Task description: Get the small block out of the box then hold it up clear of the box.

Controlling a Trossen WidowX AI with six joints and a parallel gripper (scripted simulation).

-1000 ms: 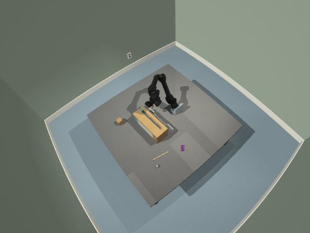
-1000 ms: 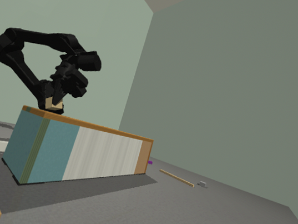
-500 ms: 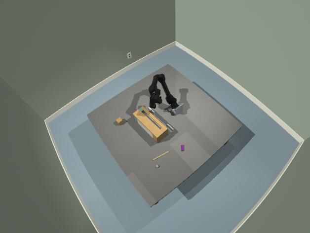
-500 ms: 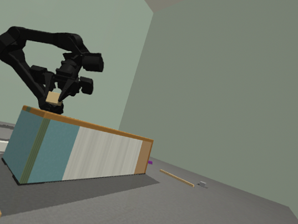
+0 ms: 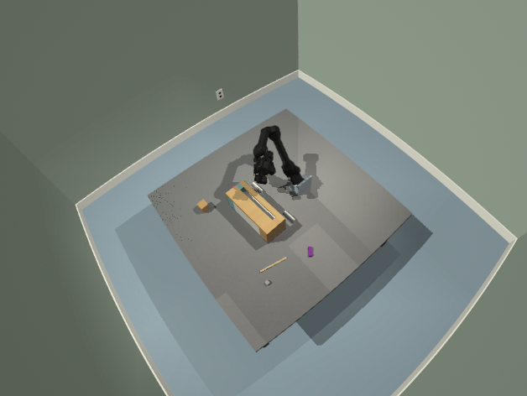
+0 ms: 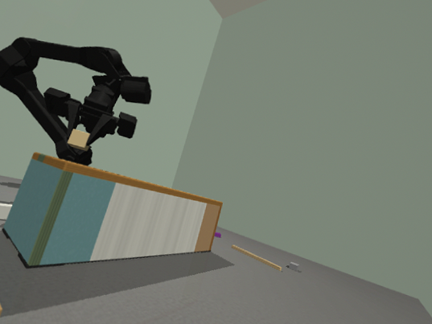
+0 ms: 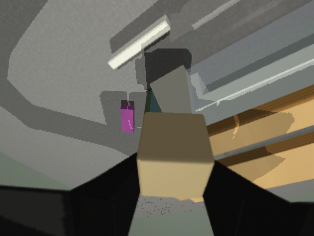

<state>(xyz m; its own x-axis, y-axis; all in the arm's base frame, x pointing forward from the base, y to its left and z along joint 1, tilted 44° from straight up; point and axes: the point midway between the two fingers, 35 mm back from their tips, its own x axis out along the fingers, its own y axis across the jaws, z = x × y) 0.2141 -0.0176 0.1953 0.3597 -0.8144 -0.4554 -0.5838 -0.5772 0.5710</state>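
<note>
The tan block lies 10 mm to the left of my gripper tip, 10 mm behind it and 10 mm above it. From my gripper tip the other things lie so: thin wooden stick 430 mm to the left, 260 mm ahead, 170 mm below; magenta piece 170 mm below, 140 mm to the right, 70 mm ahead; box 120 mm to the left, 110 mm below, 80 mm ahead.
</note>
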